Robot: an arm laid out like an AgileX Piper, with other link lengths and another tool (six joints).
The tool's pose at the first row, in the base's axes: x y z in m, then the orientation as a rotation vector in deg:
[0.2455, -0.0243, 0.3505, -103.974, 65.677, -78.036]
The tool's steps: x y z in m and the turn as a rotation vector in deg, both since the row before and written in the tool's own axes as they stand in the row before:
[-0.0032, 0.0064, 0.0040, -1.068, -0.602, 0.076]
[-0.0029, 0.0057, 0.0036, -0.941, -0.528, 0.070]
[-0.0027, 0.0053, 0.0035, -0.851, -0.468, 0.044]
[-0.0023, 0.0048, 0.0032, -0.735, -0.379, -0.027]
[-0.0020, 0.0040, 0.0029, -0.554, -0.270, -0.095]
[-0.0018, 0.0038, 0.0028, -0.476, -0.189, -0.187]
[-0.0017, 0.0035, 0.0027, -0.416, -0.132, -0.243]
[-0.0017, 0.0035, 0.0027, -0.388, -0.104, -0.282]
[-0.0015, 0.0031, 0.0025, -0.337, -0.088, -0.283]
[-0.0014, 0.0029, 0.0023, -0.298, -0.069, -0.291]
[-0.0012, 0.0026, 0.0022, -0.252, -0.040, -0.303]
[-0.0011, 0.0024, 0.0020, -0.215, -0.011, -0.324]
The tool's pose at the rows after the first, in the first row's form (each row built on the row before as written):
[0.2471, -0.0245, 0.3425, -104.952, 66.358, -76.989]
[0.2484, -0.0246, 0.3353, -105.805, 66.959, -76.058]
[0.2497, -0.0247, 0.3285, -106.583, 67.489, -75.229]
[0.2508, -0.0249, 0.3224, -107.294, 67.907, -74.569]
[0.2518, -0.0250, 0.3172, -107.883, 68.170, -74.125]
[0.2528, -0.0252, 0.3123, -108.457, 68.333, -73.844]
[0.2538, -0.0254, 0.3077, -109.010, 68.428, -73.675]
[0.2547, -0.0256, 0.3031, -109.563, 68.481, -73.566]
[0.2556, -0.0258, 0.2989, -110.074, 68.496, -73.492]
[0.2564, -0.0260, 0.2950, -110.556, 68.480, -73.457]
[0.2572, -0.0263, 0.2915, -111.004, 68.428, -73.476]
[0.2579, -0.0266, 0.2883, -111.431, 68.340, -73.551]

